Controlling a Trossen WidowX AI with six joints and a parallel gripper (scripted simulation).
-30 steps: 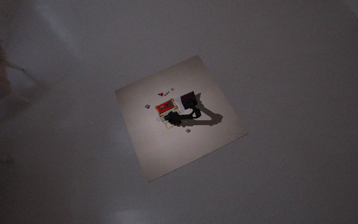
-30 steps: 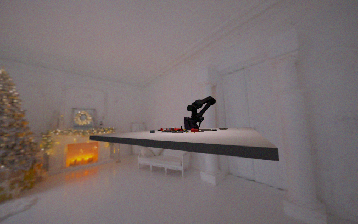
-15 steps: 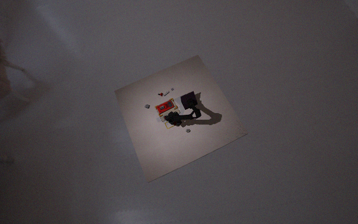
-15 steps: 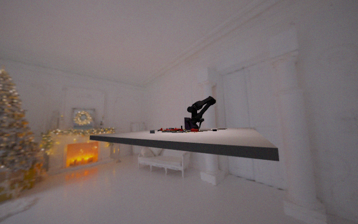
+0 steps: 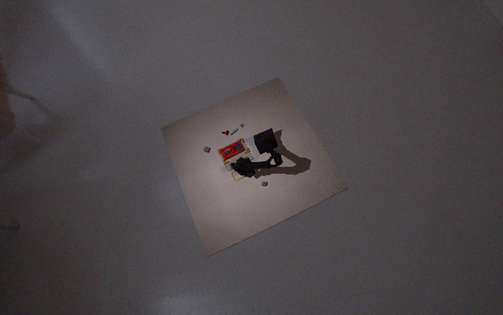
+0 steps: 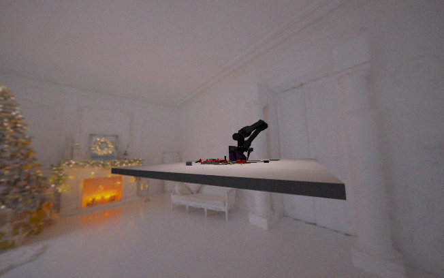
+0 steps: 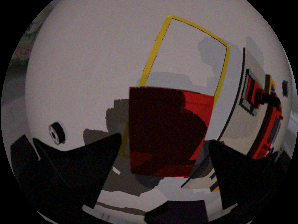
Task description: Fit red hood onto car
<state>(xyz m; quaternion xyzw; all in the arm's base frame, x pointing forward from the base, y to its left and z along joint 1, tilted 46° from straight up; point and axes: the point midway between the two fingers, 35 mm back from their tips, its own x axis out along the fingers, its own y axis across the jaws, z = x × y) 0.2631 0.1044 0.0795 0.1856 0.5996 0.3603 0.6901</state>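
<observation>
The red hood lies 10 mm below my gripper tip. The rest, counted from my gripper tip: jig: 40 mm ahead, 200 mm to the right, 10 mm below.
</observation>
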